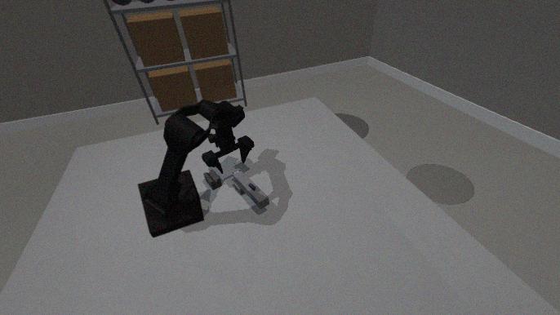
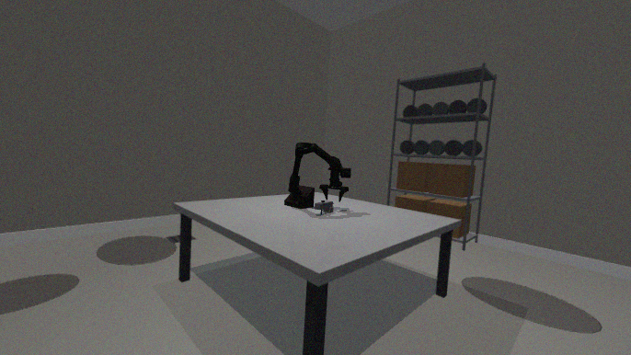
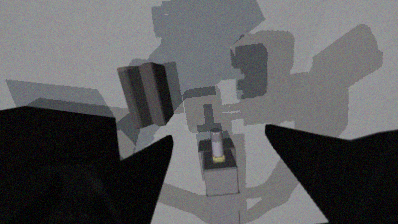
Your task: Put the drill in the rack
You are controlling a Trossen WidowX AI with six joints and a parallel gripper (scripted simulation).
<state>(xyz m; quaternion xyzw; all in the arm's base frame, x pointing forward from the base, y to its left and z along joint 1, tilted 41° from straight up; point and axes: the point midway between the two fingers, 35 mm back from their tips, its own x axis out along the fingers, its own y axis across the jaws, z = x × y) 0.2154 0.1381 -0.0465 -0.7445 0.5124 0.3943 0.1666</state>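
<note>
Now: gripper tip 30 mm short of the drill, 60 mm to the left of it and 10 mm above it. Round my gripper tip: grey holder block (50 mm ahead, 110 mm to the right, 20 mm below); rack (90 mm behind, 40 mm below); blue key (60 mm ahead, 140 mm to the right, 10 mm below).
</note>
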